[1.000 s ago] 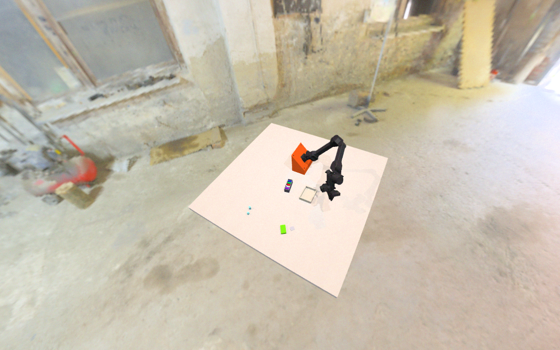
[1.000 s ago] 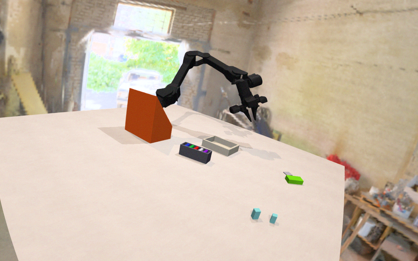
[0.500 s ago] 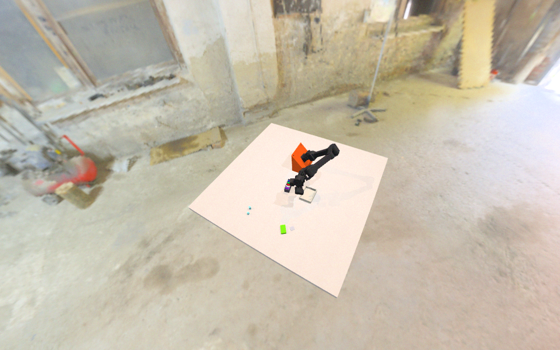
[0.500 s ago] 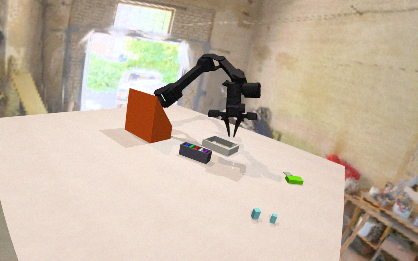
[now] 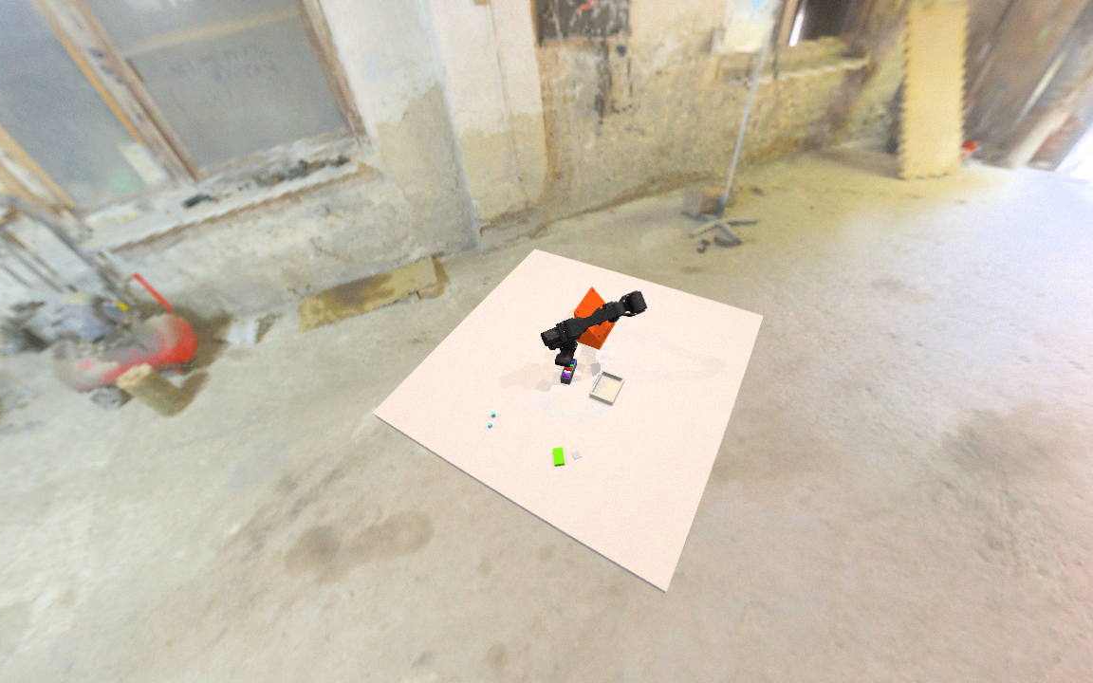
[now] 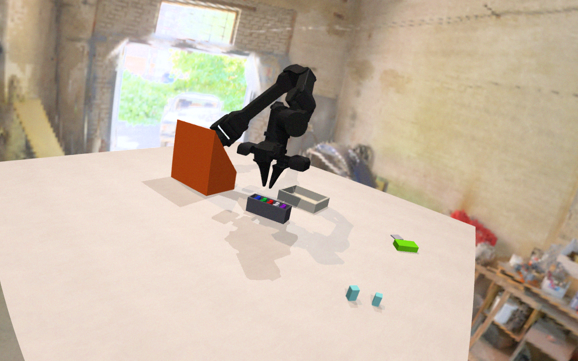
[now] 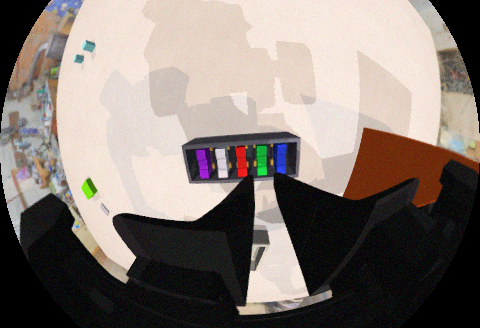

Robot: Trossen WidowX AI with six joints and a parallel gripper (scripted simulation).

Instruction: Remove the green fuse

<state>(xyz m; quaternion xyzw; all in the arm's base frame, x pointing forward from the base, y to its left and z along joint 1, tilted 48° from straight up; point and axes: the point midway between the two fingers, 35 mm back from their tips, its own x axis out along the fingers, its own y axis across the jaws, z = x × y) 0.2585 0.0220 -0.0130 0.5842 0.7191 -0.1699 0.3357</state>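
Now: the green fuse 50 mm below my gripper tip. From my gripper tip the other things lie so: flat block 360 mm ahead, 180 mm to the left, 70 mm below; tray 190 mm to the left, 70 mm below.
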